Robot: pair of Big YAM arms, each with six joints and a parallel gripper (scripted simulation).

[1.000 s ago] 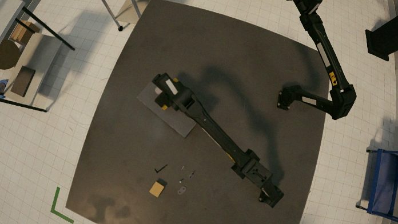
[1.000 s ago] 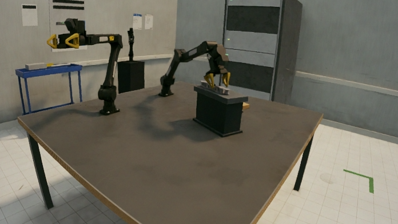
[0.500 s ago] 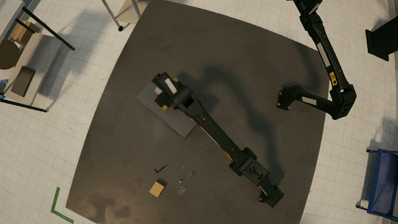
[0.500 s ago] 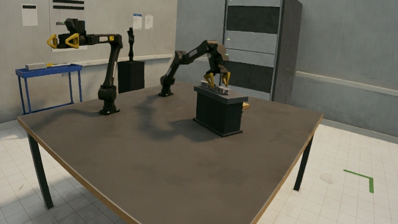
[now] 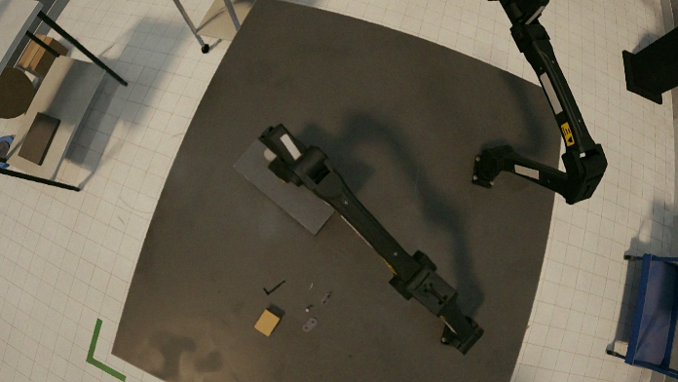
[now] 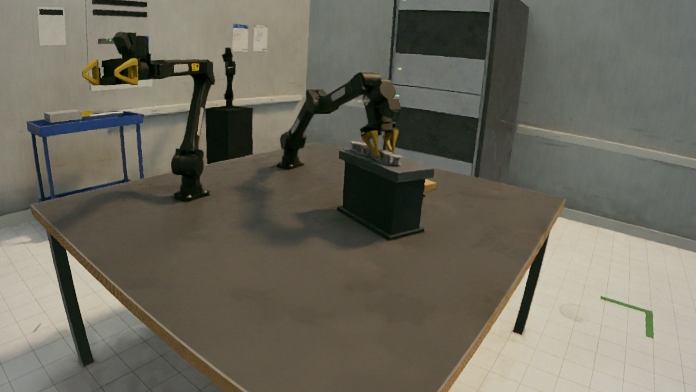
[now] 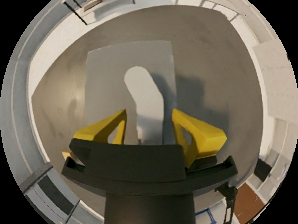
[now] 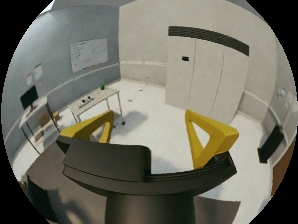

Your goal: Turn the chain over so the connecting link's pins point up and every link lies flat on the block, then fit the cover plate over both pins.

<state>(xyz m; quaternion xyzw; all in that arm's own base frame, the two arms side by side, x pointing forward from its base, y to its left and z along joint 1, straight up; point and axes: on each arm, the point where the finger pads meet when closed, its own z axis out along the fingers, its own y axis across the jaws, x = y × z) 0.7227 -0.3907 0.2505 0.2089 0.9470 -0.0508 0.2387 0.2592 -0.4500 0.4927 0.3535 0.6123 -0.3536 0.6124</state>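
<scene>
My left hand is 140 mm above the dark block, 50 mm to the right of it and 20 mm past it.
</scene>
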